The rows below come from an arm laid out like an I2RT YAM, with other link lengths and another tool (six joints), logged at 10 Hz.
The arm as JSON. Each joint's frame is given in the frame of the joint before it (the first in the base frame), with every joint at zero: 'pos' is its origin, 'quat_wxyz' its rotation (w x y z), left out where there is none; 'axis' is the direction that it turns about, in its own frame. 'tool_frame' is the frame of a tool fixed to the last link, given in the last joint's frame.
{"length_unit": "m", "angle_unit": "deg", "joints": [
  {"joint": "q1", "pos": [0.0, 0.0, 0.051], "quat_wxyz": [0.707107, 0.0, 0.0, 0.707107], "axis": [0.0, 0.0, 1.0]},
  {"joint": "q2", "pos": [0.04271, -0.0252, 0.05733], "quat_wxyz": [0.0, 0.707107, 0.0, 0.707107], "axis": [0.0, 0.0, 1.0]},
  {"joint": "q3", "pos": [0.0, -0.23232, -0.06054], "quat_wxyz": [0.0, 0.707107, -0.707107, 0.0], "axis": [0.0, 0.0, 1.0]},
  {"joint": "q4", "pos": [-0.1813, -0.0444, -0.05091], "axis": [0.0, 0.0, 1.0]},
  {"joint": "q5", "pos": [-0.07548, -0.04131, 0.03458], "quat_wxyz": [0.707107, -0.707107, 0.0, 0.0], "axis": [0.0, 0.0, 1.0]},
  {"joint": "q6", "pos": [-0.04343, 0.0, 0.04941], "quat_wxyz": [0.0, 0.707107, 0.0, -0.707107], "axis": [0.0, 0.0, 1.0]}
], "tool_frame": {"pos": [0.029, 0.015, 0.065], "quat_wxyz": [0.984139, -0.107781, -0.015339, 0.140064]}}
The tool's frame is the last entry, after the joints.
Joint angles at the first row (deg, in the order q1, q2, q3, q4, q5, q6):
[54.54 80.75 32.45 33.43 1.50 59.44]
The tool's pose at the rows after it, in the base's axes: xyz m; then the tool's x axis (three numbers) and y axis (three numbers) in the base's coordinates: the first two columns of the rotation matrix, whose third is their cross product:
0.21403 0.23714 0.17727 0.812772 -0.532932 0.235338 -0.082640 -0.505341 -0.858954
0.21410 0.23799 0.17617 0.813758 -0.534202 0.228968 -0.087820 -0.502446 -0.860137
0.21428 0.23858 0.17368 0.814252 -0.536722 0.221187 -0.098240 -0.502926 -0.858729
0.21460 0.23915 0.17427 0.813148 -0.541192 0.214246 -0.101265 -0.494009 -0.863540
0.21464 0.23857 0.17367 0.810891 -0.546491 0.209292 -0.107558 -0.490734 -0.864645
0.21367 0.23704 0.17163 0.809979 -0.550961 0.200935 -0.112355 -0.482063 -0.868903
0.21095 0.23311 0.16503 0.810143 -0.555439 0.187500 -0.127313 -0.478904 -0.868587
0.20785 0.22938 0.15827 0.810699 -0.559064 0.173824 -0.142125 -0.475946 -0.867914
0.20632 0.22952 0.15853 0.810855 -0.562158 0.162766 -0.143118 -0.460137 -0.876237
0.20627 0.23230 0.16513 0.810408 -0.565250 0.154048 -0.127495 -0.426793 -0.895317
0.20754 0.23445 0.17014 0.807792 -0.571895 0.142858 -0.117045 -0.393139 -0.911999
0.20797 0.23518 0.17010 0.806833 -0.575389 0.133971 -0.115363 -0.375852 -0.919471
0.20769 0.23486 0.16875 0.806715 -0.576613 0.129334 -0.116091 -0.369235 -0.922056
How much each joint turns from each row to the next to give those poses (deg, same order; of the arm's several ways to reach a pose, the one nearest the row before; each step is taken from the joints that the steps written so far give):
[0.02 0.33 -0.07 0.31 -0.03 0.66]
[0.09 0.37 0.00 0.32 0.03 0.39]
[0.09 0.50 0.00 0.11 0.15 0.50]
[0.04 0.18 0.00 0.57 0.09 0.46]
[0.03 0.02 -0.15 0.17 0.26 0.37]
[0.00 0.00 -1.03 1.34 0.04 0.53]
[0.02 -0.09 -2.03 1.57 0.09 0.83]
[0.11 0.00 -2.06 1.66 0.11 0.85]
[0.28 0.00 -0.72 1.51 0.11 0.70]
[0.29 0.05 -0.02 2.36 -0.04 0.50]
[0.02 0.54 -0.07 2.74 -0.03 0.64]
[0.00 0.77 -0.52 2.22 -0.02 0.50]
[0.00 0.41 -0.59 1.31 -0.02 0.26]

